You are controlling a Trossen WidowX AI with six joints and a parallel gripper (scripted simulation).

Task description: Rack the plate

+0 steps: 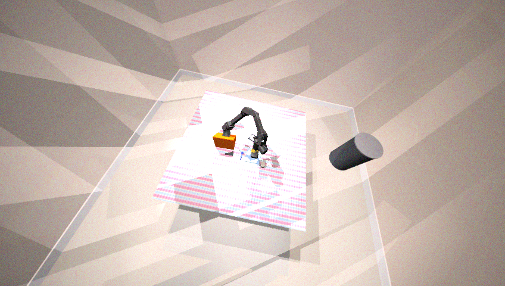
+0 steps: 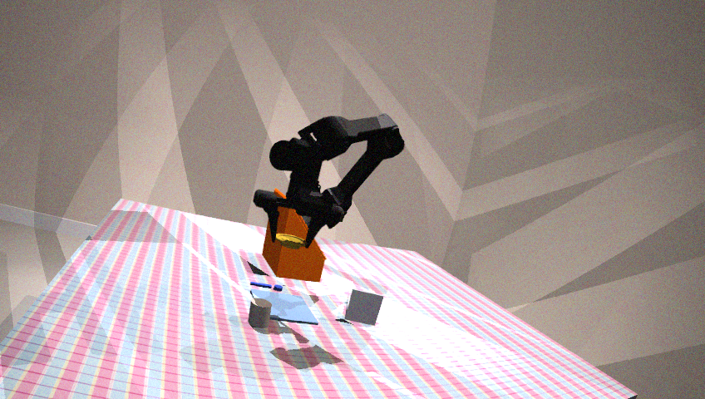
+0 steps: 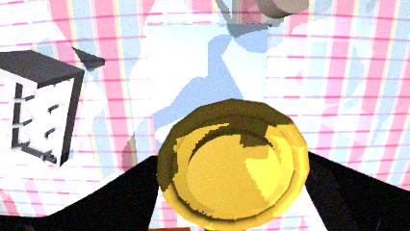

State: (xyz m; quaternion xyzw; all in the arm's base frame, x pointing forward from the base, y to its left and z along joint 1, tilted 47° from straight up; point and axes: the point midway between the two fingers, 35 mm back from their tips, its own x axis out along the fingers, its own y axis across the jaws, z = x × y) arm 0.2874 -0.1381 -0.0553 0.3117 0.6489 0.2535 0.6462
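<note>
My gripper tip is 210 mm to the right of the dish rack and 130 mm above it. From my gripper tip the other things lie so: yellow plate: 10 mm above; then pale blue sheet: 10 mm to the left, 150 mm below.
</note>
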